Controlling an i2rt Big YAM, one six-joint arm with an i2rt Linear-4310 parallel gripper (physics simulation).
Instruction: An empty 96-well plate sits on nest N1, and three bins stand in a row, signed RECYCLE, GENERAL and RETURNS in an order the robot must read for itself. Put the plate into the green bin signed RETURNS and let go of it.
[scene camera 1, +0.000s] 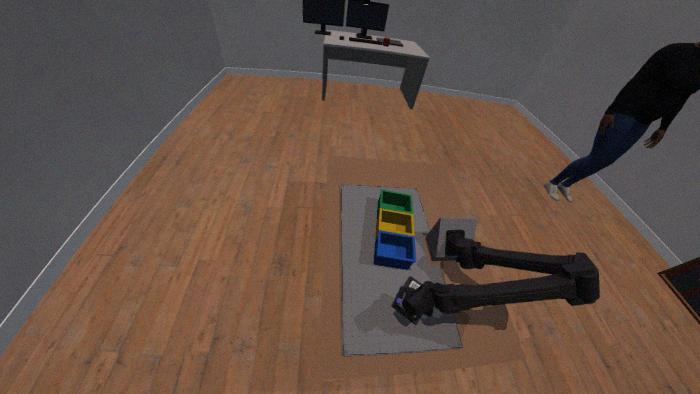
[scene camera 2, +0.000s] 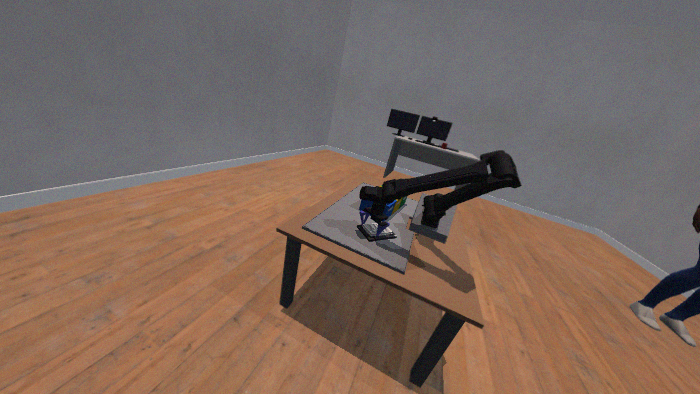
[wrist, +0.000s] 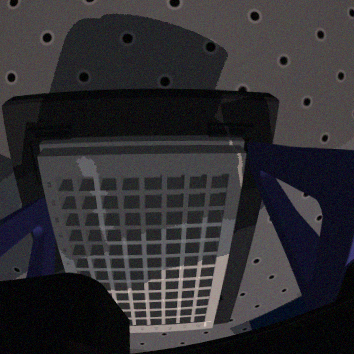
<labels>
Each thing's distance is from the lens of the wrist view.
my gripper (wrist: 142, 182): 0.13 m
dark nest (wrist: 135, 111): 0.12 m
</labels>
